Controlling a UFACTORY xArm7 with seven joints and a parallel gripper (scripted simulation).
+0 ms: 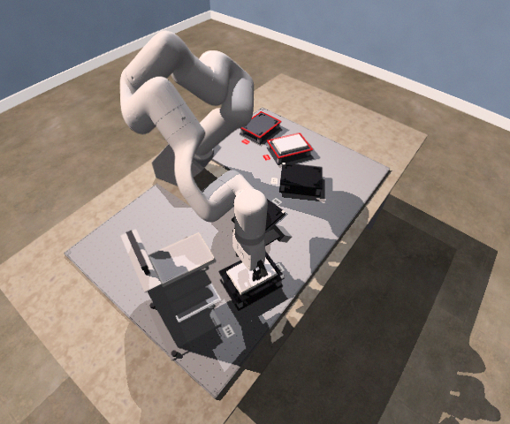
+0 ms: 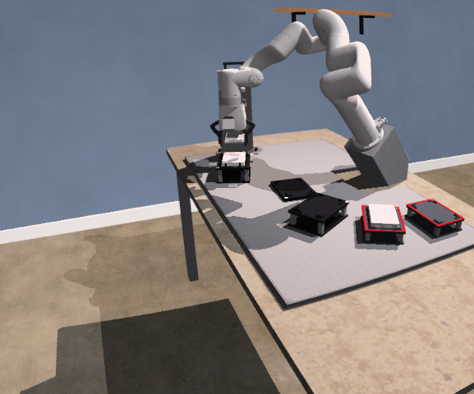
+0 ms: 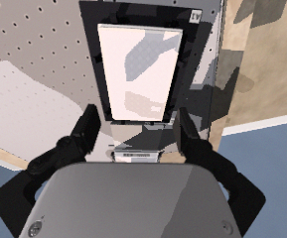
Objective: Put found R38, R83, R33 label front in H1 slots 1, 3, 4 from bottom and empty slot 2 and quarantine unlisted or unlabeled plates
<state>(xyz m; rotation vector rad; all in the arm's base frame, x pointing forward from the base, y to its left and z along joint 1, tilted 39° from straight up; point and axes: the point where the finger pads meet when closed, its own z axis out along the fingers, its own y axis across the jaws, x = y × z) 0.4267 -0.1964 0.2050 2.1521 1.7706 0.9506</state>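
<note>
Right now my hand is 10 mm short of the RG deck label, 120 mm to the right of it and 130 mm above it. Round my hand: plate hotel H1: 20 mm behind, 260 mm to the right, 60 mm above; pale plate: 20 mm behind, 180 mm to the right, 30 mm below; H1 deck label: 90 mm ahead, 140 mm to the right, 130 mm below.
</note>
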